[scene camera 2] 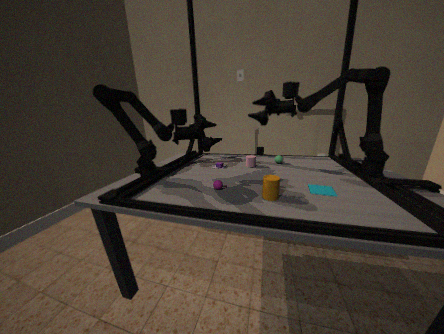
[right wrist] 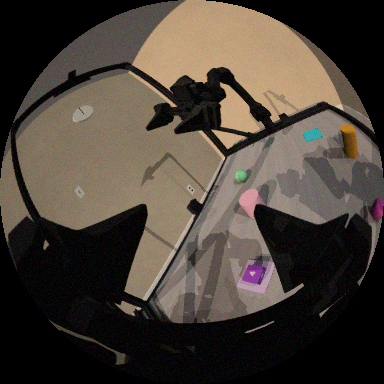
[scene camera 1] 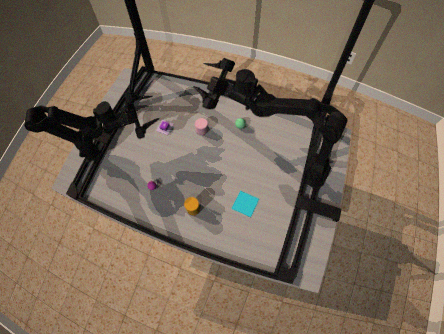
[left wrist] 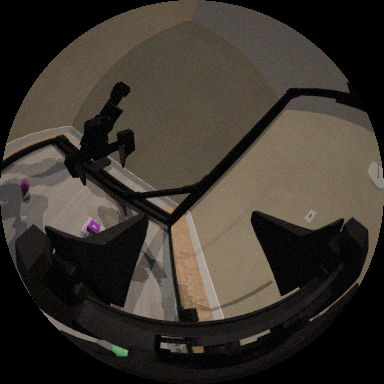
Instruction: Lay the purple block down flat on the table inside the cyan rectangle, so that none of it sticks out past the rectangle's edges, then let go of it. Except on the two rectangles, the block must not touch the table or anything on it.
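Frame: origin at the left arm's base, x up, y ahead, z left, level; metres.
Seen in the pictures: left gripper, fingertip midpoint: [scene camera 2: 250, 109] [right wrist: 158, 129] [scene camera 1: 198, 74] [left wrist: 201, 217]; right gripper, fingertip midpoint: [scene camera 2: 219, 131] [right wrist: 202, 210] [scene camera 1: 155, 107] [left wrist: 102, 174]; left arm's base at its link origin: [scene camera 2: 371, 172] [right wrist: 270, 126] [scene camera 1: 315, 180]; right arm's base at its link origin: [scene camera 2: 148, 175] [scene camera 1: 92, 154].
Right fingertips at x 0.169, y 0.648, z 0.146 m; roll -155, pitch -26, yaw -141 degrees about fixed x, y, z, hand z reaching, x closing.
Offsets run from my right fingertips to a thing's top centre. "pt": to the spot under its first point.
The purple block @[dx -0.169, dy +0.017, dz -0.021 m] [scene camera 1: 164, 125] [scene camera 2: 219, 165] [left wrist: 93, 226] [right wrist: 254, 274] lies flat on the light purple rectangle @[pt dx -0.179, dy +0.015, dz -0.003 m] [scene camera 1: 161, 130] [right wrist: 260, 287], towards the back left in scene camera 1. The cyan rectangle @[pt dx -0.186, dy -0.458, dz +0.082 m] [scene camera 1: 245, 204] [scene camera 2: 322, 190] [right wrist: 313, 135] is bare, at the front right. My right gripper [scene camera 1: 154, 107] [scene camera 2: 218, 132] [right wrist: 202, 210] is open and empty, above the table near the block; in the right wrist view the block shows low, beside the right-hand finger. My left gripper [scene camera 1: 200, 76] [scene camera 2: 251, 109] [left wrist: 201, 217] is open and empty, high over the back edge.
A pink cylinder @[dx -0.136, dy -0.132, dz -0.097 m] [scene camera 1: 201, 126] [scene camera 2: 251, 161] [right wrist: 248, 199] stands right of the block. A green ball @[dx -0.142, dy -0.258, dz -0.201 m] [scene camera 1: 240, 123] [scene camera 2: 279, 159] [right wrist: 241, 176] lies farther right. An orange cylinder @[dx -0.119, dy -0.304, dz +0.204 m] [scene camera 1: 192, 206] [scene camera 2: 271, 188] [right wrist: 349, 142] stands left of the cyan rectangle; a magenta ball @[dx -0.152, dy -0.116, dz +0.224 m] [scene camera 1: 152, 185] [scene camera 2: 218, 185] lies farther left.
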